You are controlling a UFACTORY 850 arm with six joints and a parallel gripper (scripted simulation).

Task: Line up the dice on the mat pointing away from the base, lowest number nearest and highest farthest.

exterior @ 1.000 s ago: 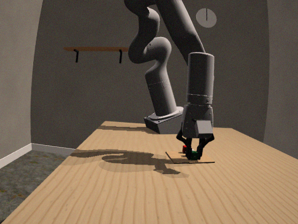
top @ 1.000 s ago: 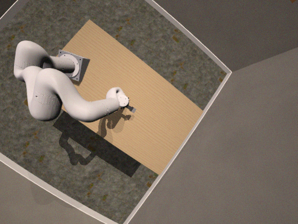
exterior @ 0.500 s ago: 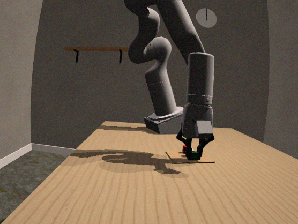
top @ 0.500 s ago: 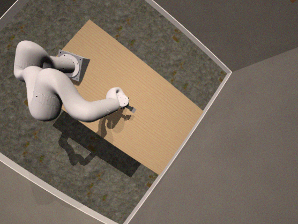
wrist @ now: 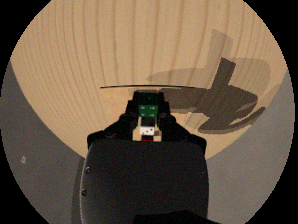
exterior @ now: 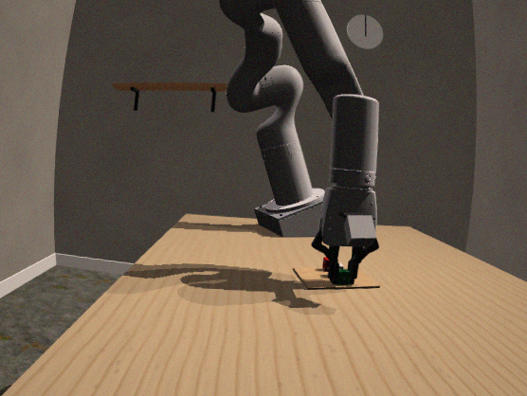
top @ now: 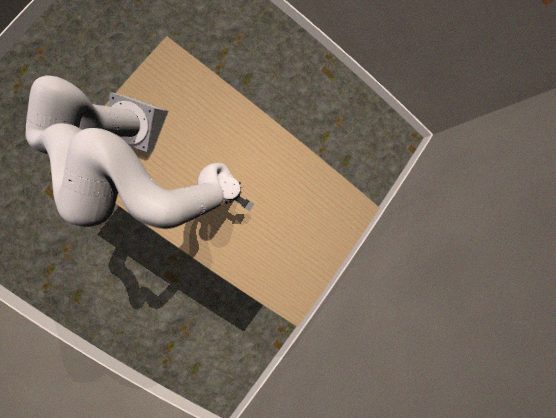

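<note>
My gripper is now 1 cm above the green die. From my hand the other things lie so: white die 5 cm behind, 1 cm below; red die 10 cm behind, 1 cm below; tan mat 5 cm behind, 2 cm below.
</note>
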